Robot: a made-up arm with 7 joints.
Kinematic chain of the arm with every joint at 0, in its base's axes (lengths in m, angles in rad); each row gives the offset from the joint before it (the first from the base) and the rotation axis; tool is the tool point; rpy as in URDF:
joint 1: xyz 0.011 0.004 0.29 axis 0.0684 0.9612 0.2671
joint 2: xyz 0 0.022 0.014 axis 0.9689 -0.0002 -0.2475
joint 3: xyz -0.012 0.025 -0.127 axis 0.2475 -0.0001 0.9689
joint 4: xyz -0.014 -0.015 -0.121 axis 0.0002 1 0
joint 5: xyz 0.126 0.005 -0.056 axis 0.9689 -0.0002 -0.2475
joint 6: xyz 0.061 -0.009 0.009 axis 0.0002 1 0
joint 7: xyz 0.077 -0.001 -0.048 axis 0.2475 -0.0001 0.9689
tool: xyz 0.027 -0.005 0.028 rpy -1.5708 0 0
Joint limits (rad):
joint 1: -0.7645..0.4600
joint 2: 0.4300..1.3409
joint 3: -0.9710..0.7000
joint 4: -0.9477..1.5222
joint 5: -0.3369..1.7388
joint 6: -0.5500..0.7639
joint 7: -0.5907..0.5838
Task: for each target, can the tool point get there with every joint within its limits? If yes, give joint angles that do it. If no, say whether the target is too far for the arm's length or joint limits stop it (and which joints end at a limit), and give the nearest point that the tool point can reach.
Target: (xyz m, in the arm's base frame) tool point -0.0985 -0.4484 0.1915
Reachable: no: joint limits stop it (at a limit: joint 1, joint 2, joint 3, joint 6) | nearest point -0.0104 -0.1422 0.1238 | short by 0.326 m
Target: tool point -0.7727 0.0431 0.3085
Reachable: no: too far | nearest point -0.3684 0.2187 -0.0108 | short by 0.544 m
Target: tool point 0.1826 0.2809 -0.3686
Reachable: no: too far | nearest point 0.1394 0.2249 -0.1943 | short by 0.188 m
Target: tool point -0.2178 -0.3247 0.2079
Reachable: no: joint limits stop it (at a limit: joint 1, joint 2, joint 3, joint 6) | nearest point -0.0135 -0.1420 0.1182 | short by 0.288 m
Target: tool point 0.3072 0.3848 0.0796
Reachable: yes | joints -0.3124 0.9994 0.1367 0.6797 0.8742 0.0273 -0.4315
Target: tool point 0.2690 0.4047 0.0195
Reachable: yes | joints -0.4820 0.9641 -0.0608 1.1944 0.4403 -0.0937 -0.3783
